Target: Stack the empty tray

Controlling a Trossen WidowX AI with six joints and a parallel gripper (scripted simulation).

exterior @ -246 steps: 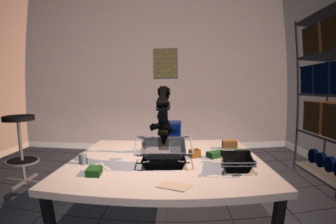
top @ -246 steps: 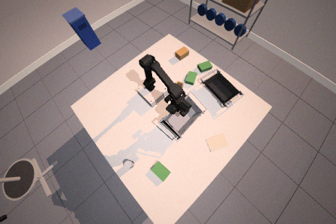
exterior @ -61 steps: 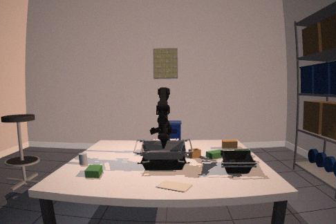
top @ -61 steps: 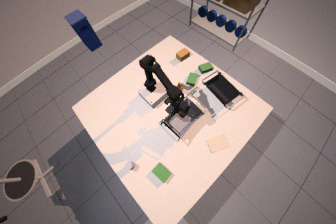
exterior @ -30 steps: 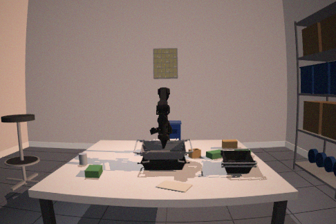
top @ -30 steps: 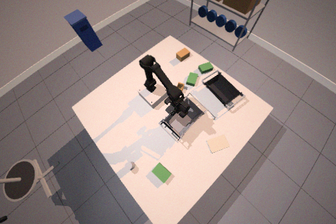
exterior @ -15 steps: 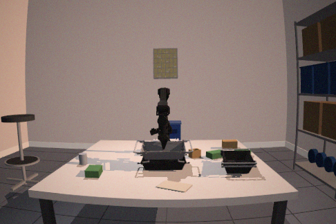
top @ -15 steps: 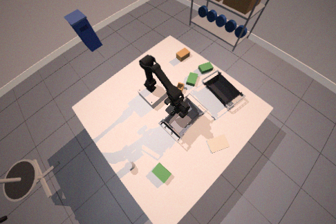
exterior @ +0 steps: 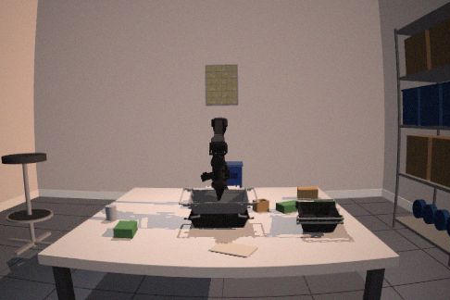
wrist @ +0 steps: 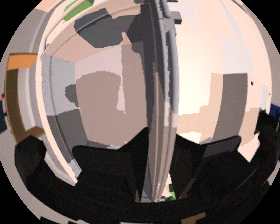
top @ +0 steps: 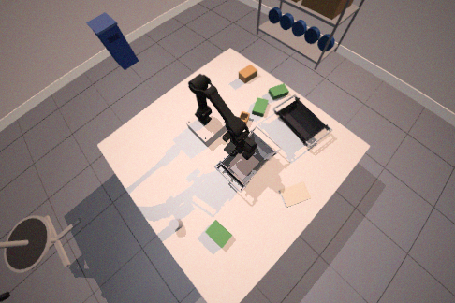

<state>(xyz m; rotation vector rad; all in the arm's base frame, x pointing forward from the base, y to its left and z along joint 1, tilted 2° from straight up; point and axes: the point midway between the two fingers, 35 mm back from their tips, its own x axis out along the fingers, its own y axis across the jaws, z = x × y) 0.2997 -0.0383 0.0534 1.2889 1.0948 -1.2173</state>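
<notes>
Now: the grey wire-handled tray 80 mm ahead of my gripper tip, 10 mm to the right of it and 20 mm above it. Round my gripper tip: beige pad: 400 mm ahead, 20 mm to the left, 90 mm below.
</notes>
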